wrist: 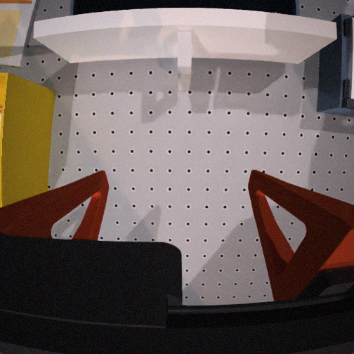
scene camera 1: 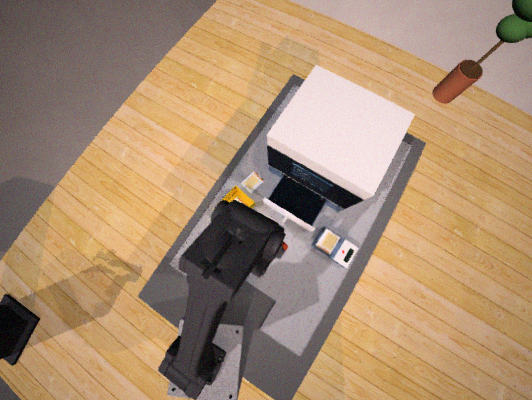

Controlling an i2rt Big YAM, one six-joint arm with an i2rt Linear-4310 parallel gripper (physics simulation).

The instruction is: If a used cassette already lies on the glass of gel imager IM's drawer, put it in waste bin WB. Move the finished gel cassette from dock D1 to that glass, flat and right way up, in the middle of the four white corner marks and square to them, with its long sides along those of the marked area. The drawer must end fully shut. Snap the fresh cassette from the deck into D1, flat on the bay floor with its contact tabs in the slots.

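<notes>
The imager's drawer (scene camera 1: 270, 203) (wrist: 110, 40) stands open, with a white front and a central handle (wrist: 184, 50). Its dark glass (scene camera 1: 297, 199) (wrist: 185, 4) shows no cassette in the scene view; the corner marks are too small to tell there. The finished cassette (scene camera 1: 328, 240) lies in dock D1 (scene camera 1: 317, 245) (wrist: 329, 80), right of the drawer. The fresh cassette (scene camera 1: 253, 181) (wrist: 9, 32) lies on the deck to the left. Yellow waste bin WB (scene camera 1: 238, 196) (wrist: 30, 135) is partly hidden by the arm. My gripper (wrist: 177, 178) is open and empty above the deck, in front of the handle.
The white imager housing (scene camera 1: 342, 125) stands behind the drawer. A white module with a dark display (scene camera 1: 346, 253) adjoins the dock's right side. The perforated deck (scene camera 1: 290, 285) (wrist: 170, 132) lies below my fingers. A plant pot (scene camera 1: 454, 85) is far off at the upper right.
</notes>
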